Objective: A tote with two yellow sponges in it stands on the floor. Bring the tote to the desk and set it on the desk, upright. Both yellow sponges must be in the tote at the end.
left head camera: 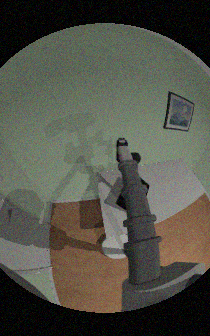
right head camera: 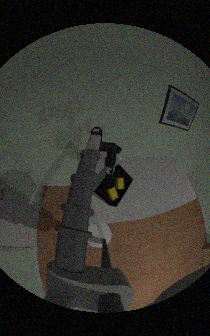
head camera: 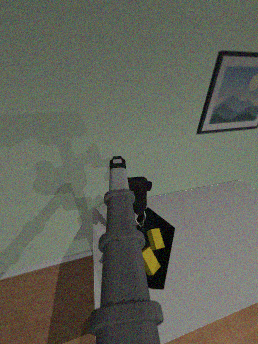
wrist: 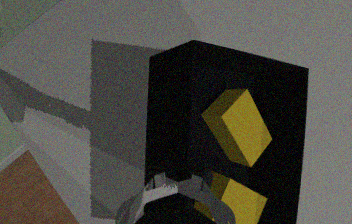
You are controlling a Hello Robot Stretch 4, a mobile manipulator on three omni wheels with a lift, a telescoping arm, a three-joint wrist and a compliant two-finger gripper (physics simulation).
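The black tote [head camera: 165, 257] [left head camera: 145, 189] [right head camera: 107, 184] [wrist: 170, 115] is upright over the pale desk top [head camera: 210, 240] [left head camera: 170, 190] [right head camera: 155, 190] [wrist: 330, 150]. Its shadow falls on the desk top to its left in the wrist view; whether its underside touches the desk is hidden. One yellow sponge [head camera: 156, 239] [right head camera: 120, 183] [wrist: 245, 127] and a second yellow sponge [head camera: 151, 261] [right head camera: 113, 193] [wrist: 242, 202] lie tilted inside the tote. My gripper [head camera: 141, 219] [right head camera: 111, 171] [wrist: 179, 171] is shut on the tote's rim. My arm hides part of the tote in the head view.
The green wall [head camera: 75, 75] stands behind the desk, with a framed picture [head camera: 235, 95] [left head camera: 180, 112] [right head camera: 180, 109] on it. Brown wooden floor [head camera: 30, 305] [left head camera: 75, 265] [right head camera: 155, 250] shows beside and in front of the desk. A round white thing [left head camera: 114, 247] is near my arm's base.
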